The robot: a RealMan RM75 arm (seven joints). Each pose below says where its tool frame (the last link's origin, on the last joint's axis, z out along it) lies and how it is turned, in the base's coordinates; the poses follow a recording.
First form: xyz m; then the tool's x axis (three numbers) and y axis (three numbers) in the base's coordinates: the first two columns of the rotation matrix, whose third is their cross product.
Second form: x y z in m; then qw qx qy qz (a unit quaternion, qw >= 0). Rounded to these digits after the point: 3 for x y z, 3 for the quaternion.
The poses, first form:
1: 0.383 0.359 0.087 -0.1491 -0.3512 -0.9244 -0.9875 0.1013 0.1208
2: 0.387 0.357 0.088 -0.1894 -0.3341 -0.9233 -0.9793 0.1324 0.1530
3: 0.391 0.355 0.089 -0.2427 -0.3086 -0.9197 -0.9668 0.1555 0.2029
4: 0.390 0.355 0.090 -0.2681 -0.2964 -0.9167 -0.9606 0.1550 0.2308
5: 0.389 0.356 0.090 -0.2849 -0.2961 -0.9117 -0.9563 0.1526 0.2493
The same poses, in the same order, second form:
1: 0.383 0.359 0.087 0.384 -0.527 0.635 0.414
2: 0.387 0.357 0.088 0.384 -0.508 0.647 0.420
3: 0.391 0.355 0.089 0.380 -0.484 0.658 0.433
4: 0.390 0.355 0.090 0.374 -0.475 0.661 0.444
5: 0.389 0.356 0.090 0.368 -0.471 0.664 0.449
